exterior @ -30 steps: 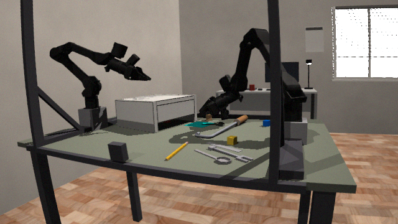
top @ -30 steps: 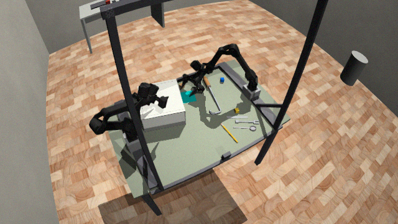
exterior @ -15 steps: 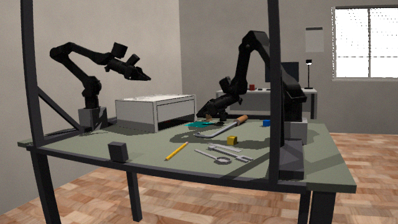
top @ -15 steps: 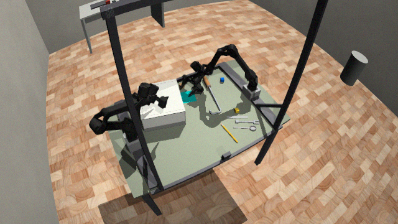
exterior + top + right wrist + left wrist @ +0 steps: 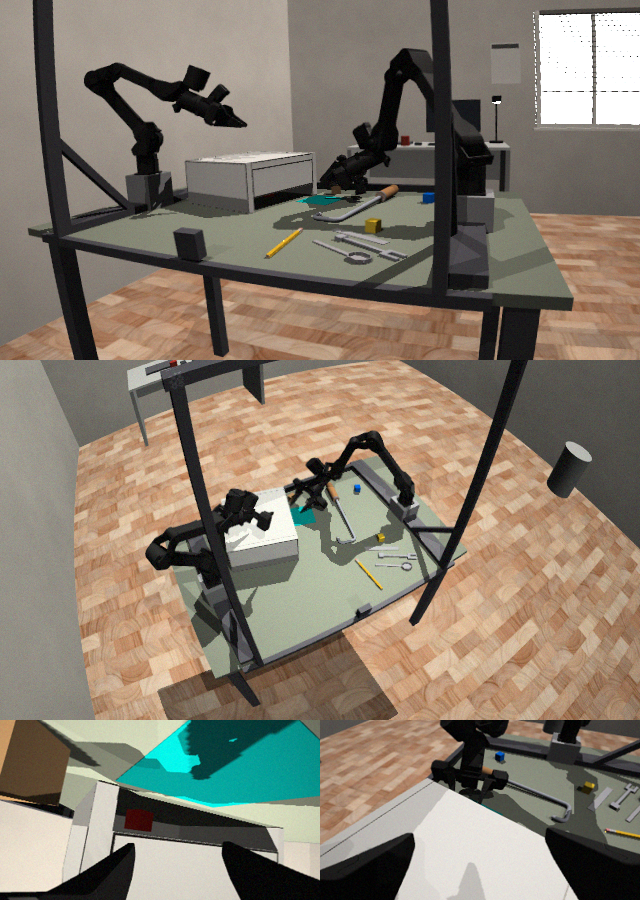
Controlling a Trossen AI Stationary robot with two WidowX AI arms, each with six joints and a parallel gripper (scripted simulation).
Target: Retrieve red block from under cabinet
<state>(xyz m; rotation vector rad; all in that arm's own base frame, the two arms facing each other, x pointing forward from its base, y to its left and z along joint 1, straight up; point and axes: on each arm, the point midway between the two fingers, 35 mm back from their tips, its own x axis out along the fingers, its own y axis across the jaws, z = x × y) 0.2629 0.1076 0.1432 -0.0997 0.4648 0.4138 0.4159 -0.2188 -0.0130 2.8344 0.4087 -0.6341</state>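
My right hand is 300 mm to the left of the blue cube, 50 mm above it and 10 mm past it. The rest, counted from my right hand: hook tool (110 mm to the right, 90 mm behind, 50 mm below); teal square (60 mm below, 30 mm behind, 20 mm to the left); brown cube (80 mm ahead, 50 mm below, 10 mm to the left).
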